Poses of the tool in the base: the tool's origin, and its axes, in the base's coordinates. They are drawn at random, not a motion.
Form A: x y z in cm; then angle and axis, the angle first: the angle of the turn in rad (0 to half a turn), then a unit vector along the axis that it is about.
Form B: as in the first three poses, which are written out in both.
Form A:
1: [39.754, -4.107, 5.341, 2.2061, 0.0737, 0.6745, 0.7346]
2: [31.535, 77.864, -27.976, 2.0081, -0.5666, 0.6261, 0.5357]
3: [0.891, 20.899, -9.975, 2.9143, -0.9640, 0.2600, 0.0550]
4: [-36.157, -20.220, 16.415, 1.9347, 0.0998, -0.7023, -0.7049]
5: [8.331, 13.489, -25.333, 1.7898, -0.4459, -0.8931, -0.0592]
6: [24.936, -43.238, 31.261, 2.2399, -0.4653, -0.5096, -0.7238]
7: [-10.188, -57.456, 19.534, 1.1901, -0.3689, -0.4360, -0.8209]
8: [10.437, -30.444, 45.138, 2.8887, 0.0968, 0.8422, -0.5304]
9: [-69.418, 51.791, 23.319, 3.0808, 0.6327, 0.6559, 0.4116]
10: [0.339, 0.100, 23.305, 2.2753, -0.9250, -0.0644, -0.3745]
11: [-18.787, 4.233, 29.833, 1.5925, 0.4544, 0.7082, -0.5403]
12: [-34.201, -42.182, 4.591, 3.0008, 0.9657, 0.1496, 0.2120]
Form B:
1: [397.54, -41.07, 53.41, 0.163, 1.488, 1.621]
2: [315.35, 778.64, -279.76, -1.138, 1.257, 1.076]
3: [8.91, 208.99, -99.75, -2.809, 0.758, 0.160]
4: [-361.57, -202.20, 164.15, 0.193, -1.359, -1.364]
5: [83.31, 134.89, -253.33, -0.798, -1.599, -0.106]
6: [249.36, -432.38, 312.61, -1.042, -1.141, -1.621]
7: [-101.88, -574.56, 195.34, -0.439, -0.519, -0.977]
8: [104.37, -304.44, 451.38, 0.280, 2.433, -1.532]
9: [-694.18, 517.91, 233.19, 1.949, 2.021, 1.268]
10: [3.39, 1.00, 233.05, -2.105, -0.147, -0.852]
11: [-187.87, 42.33, 298.33, 0.724, 1.128, -0.860]
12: [-342.01, -421.82, 45.91, 2.898, 0.449, 0.636]
